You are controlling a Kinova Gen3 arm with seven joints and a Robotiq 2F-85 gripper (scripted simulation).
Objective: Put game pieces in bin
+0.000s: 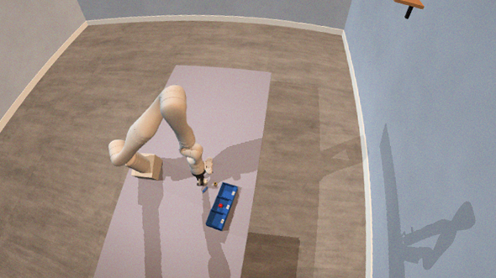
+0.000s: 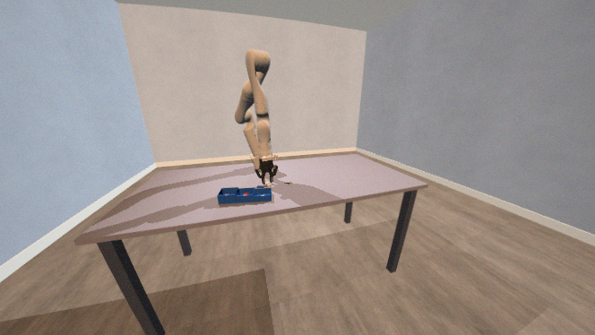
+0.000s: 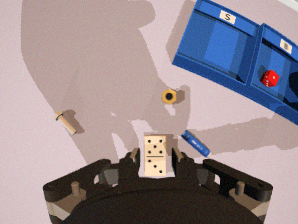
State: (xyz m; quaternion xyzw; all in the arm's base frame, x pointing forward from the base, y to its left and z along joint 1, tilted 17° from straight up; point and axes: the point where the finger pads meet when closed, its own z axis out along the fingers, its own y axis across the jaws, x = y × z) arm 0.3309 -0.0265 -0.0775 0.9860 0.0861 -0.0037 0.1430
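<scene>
The white domino lies 2 cm below my hand. From my hand the other things lie so: blue stick (5 cm to the right, 2 cm below, 2 cm ahead); then peg (13 cm to the left, 2 cm below, 2 cm ahead); then brass ring (7 cm ahead, 2 cm below).
</scene>
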